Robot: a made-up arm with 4 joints.
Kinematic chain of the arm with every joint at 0, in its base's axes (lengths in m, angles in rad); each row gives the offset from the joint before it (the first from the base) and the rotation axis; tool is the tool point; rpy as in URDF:
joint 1: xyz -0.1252 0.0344 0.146 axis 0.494 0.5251 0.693
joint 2: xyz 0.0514 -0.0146 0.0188 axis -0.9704 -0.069 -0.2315
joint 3: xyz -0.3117 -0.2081 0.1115 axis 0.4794 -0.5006 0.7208
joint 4: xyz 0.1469 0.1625 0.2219 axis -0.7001 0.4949 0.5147
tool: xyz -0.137 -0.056 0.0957 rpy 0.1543 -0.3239 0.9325
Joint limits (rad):
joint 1: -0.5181..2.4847
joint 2: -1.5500..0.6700
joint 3: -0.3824..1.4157
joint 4: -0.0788..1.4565
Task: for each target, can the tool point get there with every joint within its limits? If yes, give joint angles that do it. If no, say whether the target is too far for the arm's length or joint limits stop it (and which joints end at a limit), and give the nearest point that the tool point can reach.
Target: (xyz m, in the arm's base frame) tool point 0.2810 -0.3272 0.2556
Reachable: yes | joints 1.1764 -0.5538 0.0054 1.2527
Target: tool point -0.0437 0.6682 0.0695
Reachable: no: joint limits stop it (at a limit: joint 1, joint 2, joint 4) | nearest point -0.1856 0.4580 0.4248 | short by 0.437 m
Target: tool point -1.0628 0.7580 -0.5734
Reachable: no: too far | nearest point -0.1838 0.1829 -0.3941 | short by 1.066 m
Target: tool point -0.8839 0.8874 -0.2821
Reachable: no: too far | nearest point -0.5697 0.5120 0.4783 | short by 0.904 m
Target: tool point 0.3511 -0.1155 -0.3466
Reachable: yes | joints 2.1551 -0.6790 0.7072 1.2060
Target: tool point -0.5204 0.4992 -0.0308
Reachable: no: joint limits stop it (at a limit: joint 1, joint 2, joint 4) | nearest point -0.4469 0.4180 0.3957 | short by 0.440 m
